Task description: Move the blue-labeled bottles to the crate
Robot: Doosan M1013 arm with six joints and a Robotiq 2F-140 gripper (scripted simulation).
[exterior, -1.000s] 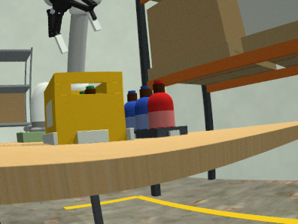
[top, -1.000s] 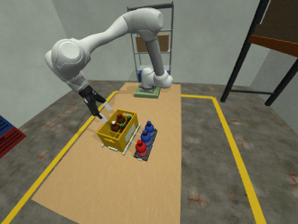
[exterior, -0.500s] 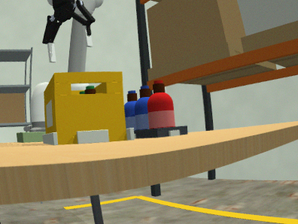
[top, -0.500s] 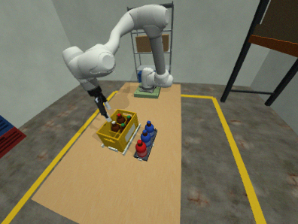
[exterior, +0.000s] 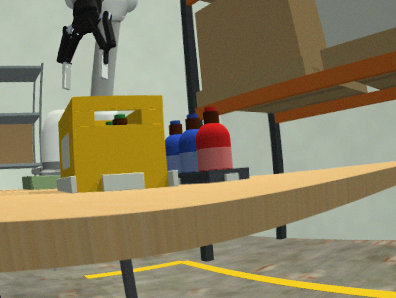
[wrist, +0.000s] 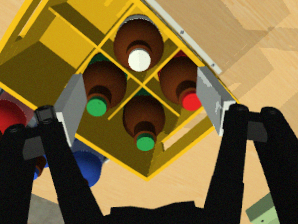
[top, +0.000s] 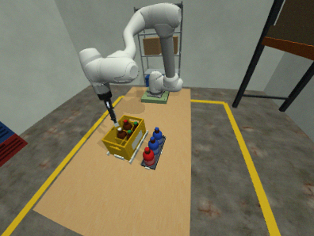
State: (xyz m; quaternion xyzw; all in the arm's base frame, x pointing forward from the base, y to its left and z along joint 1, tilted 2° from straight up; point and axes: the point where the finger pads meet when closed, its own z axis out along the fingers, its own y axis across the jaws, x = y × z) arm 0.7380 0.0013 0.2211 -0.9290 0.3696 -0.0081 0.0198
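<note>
The red-labeled bottle lies 90 mm ahead of my hand, 270 mm to the left of it and 180 mm below it. From my hand the other things lie so: yellow crate 40 mm to the left, 180 mm below; dark tray 270 mm to the left, 250 mm below.
</note>
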